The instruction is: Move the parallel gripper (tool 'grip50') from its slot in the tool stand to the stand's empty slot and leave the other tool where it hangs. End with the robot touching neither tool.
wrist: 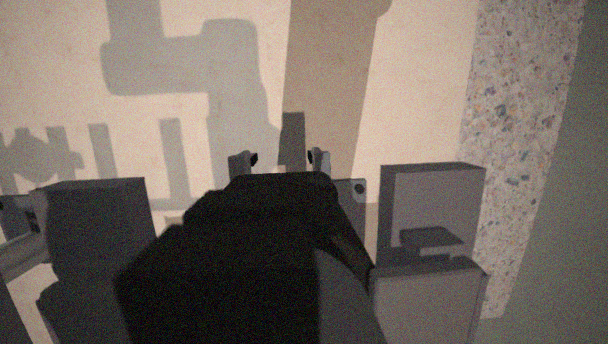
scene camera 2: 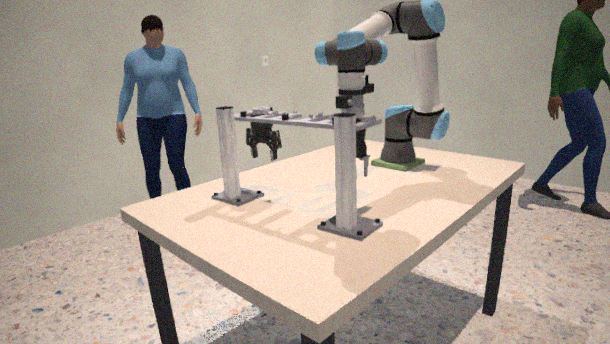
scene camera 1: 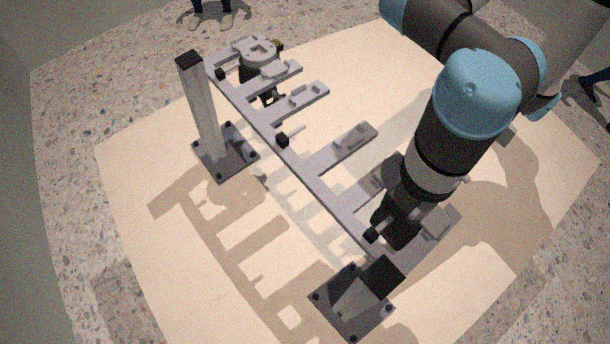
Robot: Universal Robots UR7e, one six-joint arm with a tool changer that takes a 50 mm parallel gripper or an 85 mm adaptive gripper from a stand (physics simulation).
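Where they show: arm's base, origin of the base link: [scene camera 2: 397,159].
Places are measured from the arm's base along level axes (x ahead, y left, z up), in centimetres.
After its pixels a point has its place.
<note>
The parallel gripper [wrist: 281,161] is on the arm's wrist. Its two fingers stand apart with nothing between them. In scene camera 1, its black body [scene camera 1: 400,230] {x 58.1, y 22.9, z 24.2 cm} hangs between the two prongs of the stand's near-end slot. Its side plate [scene camera 1: 441,221] {x 54.0, y 25.6, z 27.6 cm} [wrist: 430,300] {x 53.4, y 25.1, z 27.6 cm} is at or just above the outer prong [scene camera 1: 420,252] {x 58.6, y 27.2, z 26.2 cm}; contact cannot be told. The arm's tool changer is still joined to it. The other tool, the adaptive gripper [scene camera 1: 258,51] [scene camera 2: 263,137], hangs in the far-end slot. The middle slot between prongs [scene camera 1: 302,100] {x 58.9, y -1.8, z 26.2 cm} [scene camera 1: 345,146] {x 58.1, y 8.8, z 26.2 cm} holds no tool. The stand's rail [scene camera 1: 297,167] {x 65.7, y 8.3, z 26.2 cm} runs along all three slots.
Two upright posts [scene camera 1: 200,107] {x 72.6, y -16.4, z 18.7 cm} [scene camera 2: 346,175] {x 67.6, y 28.8, z 14.3 cm} carry the stand on the table [scene camera 2: 225,255] {x 96.6, y 14.5, z -2.0 cm}. The near post stands close beside the gripper and hides part of it in scene camera 2. Black-headed pins [scene camera 1: 282,139] {x 65.7, y 4.3, z 27.8 cm} [scene camera 1: 370,234] {x 63.4, y 21.7, z 27.8 cm} stick out from the rail. Two people stand beyond the table.
</note>
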